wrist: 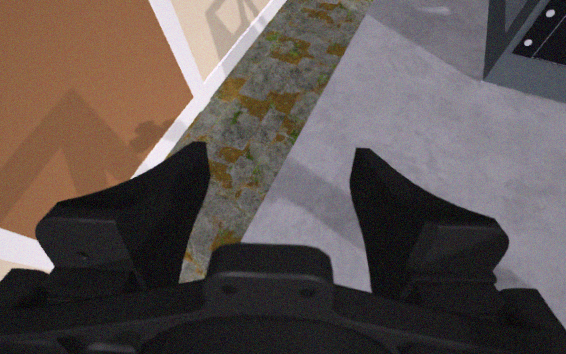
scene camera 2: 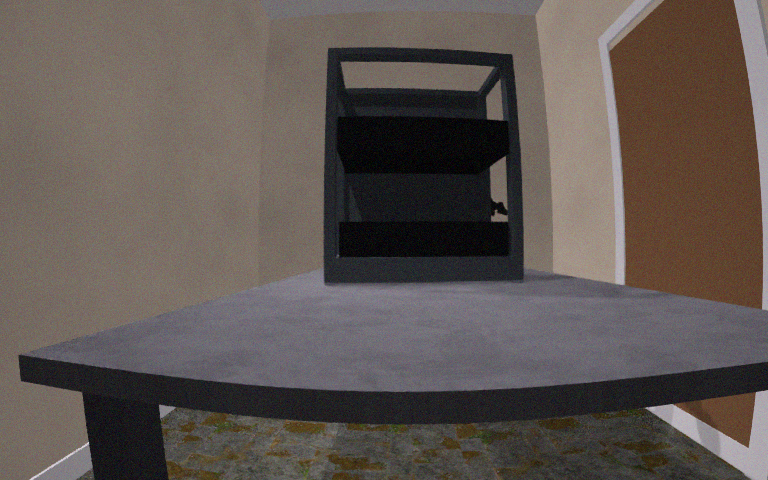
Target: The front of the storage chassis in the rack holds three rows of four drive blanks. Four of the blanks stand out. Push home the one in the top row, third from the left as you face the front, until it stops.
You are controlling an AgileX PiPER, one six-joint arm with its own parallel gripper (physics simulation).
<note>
I see my gripper [wrist: 280,162] and a rack [scene camera 2: 407,198].
</note>
